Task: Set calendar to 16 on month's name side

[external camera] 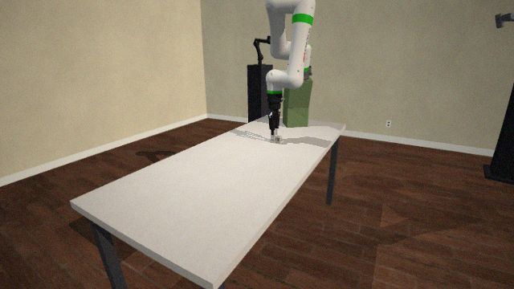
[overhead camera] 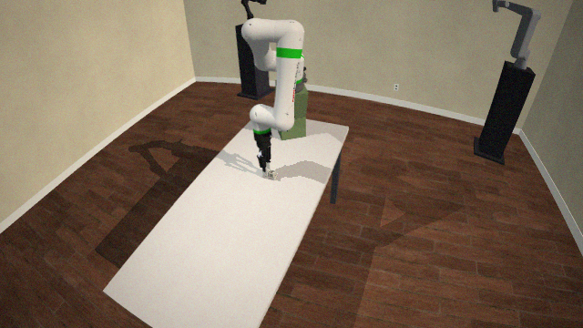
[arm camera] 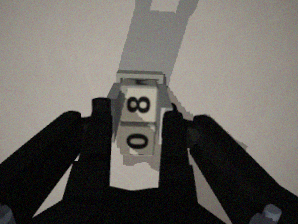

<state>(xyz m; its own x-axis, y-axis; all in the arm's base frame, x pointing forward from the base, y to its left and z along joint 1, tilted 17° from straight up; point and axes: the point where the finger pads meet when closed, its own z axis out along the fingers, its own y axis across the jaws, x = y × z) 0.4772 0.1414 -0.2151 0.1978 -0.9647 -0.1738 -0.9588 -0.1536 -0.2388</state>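
Now: hand 3 cm above the cube. From my hand the other things lie so: white calendar tray (2 cm to the left, 4 cm below).
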